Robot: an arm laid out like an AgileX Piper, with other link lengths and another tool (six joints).
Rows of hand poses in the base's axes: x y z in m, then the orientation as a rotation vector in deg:
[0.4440, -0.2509, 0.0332, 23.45, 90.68, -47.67]
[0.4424, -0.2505, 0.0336, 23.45, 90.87, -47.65]
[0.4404, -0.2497, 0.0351, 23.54, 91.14, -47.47]
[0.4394, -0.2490, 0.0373, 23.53, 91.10, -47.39]
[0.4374, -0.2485, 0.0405, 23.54, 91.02, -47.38]
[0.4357, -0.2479, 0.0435, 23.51, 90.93, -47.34]
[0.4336, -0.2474, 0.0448, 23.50, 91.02, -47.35]
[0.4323, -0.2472, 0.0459, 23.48, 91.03, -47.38]
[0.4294, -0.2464, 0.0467, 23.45, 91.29, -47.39]
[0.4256, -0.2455, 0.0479, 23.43, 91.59, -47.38]
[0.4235, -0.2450, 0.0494, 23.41, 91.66, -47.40]
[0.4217, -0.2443, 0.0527, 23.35, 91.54, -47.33]
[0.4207, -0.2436, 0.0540, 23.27, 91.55, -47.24]
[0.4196, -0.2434, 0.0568, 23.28, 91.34, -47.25]
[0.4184, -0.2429, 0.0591, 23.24, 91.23, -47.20]
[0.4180, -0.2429, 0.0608, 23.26, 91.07, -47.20]
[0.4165, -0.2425, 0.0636, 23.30, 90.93, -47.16]
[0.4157, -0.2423, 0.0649, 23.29, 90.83, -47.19]
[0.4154, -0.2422, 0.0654, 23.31, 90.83, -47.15]
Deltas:
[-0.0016, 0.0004, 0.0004, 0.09, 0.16, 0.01]
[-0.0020, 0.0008, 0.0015, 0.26, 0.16, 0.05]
[-0.0010, 0.0007, 0.0022, 0.02, -0.06, 0.06]
[-0.0020, 0.0005, 0.0032, -0.02, -0.08, 0.00]
[-0.0017, 0.0006, 0.0030, -0.03, -0.09, 0.05]
[-0.0021, 0.0005, 0.0013, 0.03, 0.08, 0.00]
[-0.0013, 0.0002, 0.0011, -0.02, 0.02, -0.01]
[-0.0029, 0.0008, 0.0008, 0.08, 0.24, 0.00]
[-0.0038, 0.0009, 0.0012, 0.11, 0.27, 0.01]
[-0.0021, 0.0005, 0.0015, 0.01, 0.07, 0.00]
[-0.0018, 0.0007, 0.0033, -0.04, -0.12, 0.09]
[-0.0010, 0.0007, 0.0013, 0.01, 0.00, 0.11]
[-0.0011, 0.0002, 0.0028, -0.08, -0.18, -0.01]
[-0.0012, 0.0005, 0.0023, -0.04, -0.11, 0.06]
[-0.0004, 0.0000, 0.0017, -0.05, -0.15, -0.01]
[-0.0015, 0.0004, 0.0028, -0.01, -0.15, 0.00]
[-0.0008, 0.0002, 0.0013, -0.06, -0.08, -0.01]
[-0.0003, 0.0001, 0.0005, 0.03, -0.02, 0.01]

